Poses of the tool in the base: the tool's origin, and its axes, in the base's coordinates. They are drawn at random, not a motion.
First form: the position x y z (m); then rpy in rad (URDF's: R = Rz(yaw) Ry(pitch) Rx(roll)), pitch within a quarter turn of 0, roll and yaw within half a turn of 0.
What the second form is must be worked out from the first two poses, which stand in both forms.
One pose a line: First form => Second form
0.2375, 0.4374, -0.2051, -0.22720, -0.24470, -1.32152 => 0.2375, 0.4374, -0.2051, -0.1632, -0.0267, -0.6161, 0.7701
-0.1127, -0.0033, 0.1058, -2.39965, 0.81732, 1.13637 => -0.1127, -0.0033, 0.1058, -0.7984, -0.3388, 0.4912, 0.0811
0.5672, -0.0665, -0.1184, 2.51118, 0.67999, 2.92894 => 0.5672, -0.0665, -0.1184, -0.0077, 0.9022, 0.2570, 0.3463
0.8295, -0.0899, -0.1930, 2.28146, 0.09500, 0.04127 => 0.8295, -0.0899, -0.1930, 0.9073, 0.0385, -0.0346, 0.4173
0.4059, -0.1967, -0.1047, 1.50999, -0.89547, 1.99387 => 0.4059, -0.1967, -0.1047, 0.6001, 0.3476, 0.7124, 0.1072
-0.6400, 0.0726, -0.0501, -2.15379, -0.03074, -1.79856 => -0.6400, 0.0726, -0.0501, -0.5535, 0.6847, -0.3795, 0.2843
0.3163, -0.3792, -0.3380, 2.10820, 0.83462, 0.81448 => 0.3163, -0.3792, -0.3380, 0.6505, 0.4987, -0.1447, 0.5543
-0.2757, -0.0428, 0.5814, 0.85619, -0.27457, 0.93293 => -0.2757, -0.0428, 0.5814, 0.4233, 0.0737, 0.4560, 0.7794
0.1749, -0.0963, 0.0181, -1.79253, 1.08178, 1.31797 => 0.1749, -0.0963, 0.0181, -0.7262, -0.1557, 0.6458, 0.1770
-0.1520, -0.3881, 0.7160, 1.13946, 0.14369, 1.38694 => -0.1520, -0.3881, 0.7160, 0.3751, 0.3904, 0.5071, 0.6706
